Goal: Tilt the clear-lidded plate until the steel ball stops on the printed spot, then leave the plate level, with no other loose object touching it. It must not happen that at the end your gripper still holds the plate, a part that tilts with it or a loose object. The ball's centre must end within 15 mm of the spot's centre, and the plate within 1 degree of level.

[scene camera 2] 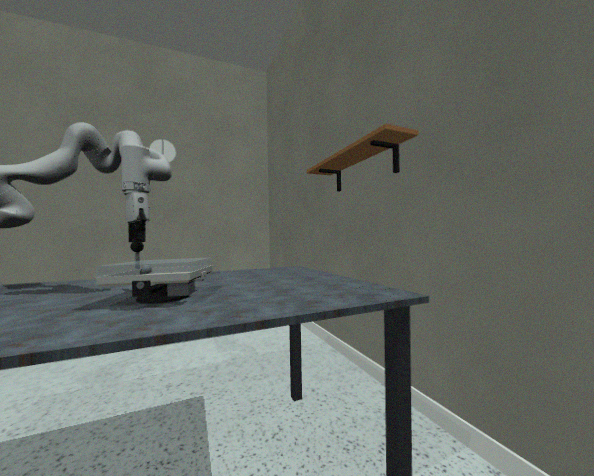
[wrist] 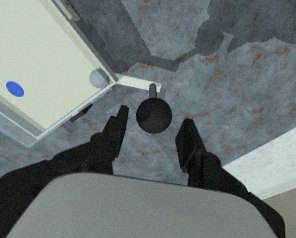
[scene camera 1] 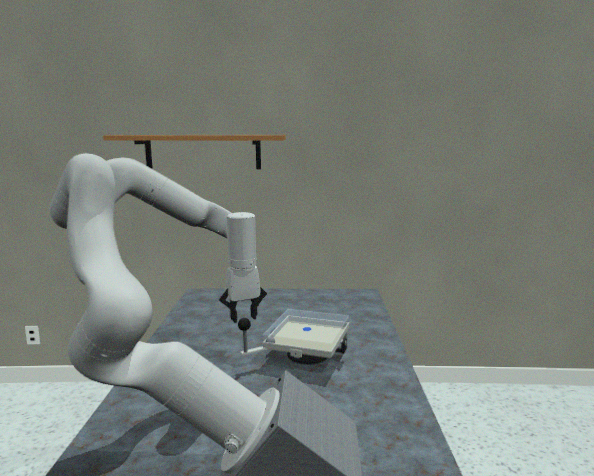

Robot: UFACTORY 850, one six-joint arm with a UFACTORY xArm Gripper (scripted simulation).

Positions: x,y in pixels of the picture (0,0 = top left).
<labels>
gripper: scene camera 2 136,242; wrist; scene camera 1
same spot on gripper: [wrist: 97,155] = [scene camera 1: 255,301]
</labels>
